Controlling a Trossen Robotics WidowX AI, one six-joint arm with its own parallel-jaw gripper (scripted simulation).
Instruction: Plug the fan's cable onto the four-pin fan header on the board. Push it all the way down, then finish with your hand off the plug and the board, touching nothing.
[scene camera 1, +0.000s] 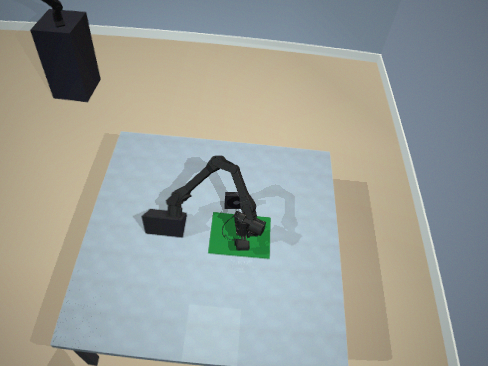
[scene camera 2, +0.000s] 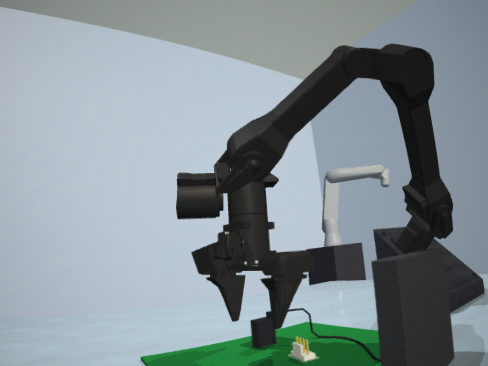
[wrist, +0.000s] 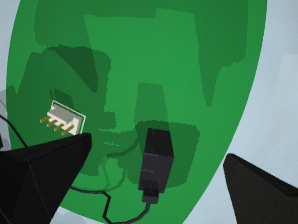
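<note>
A green board (scene camera 1: 218, 245) is here, and in the wrist view I see the green board (wrist: 189, 74) as well. There is also a black fan plug (wrist: 158, 150). My gripper (scene camera 2: 255, 324) is open and holds nothing, and the wrist view shows my gripper (wrist: 160, 152) too.
</note>
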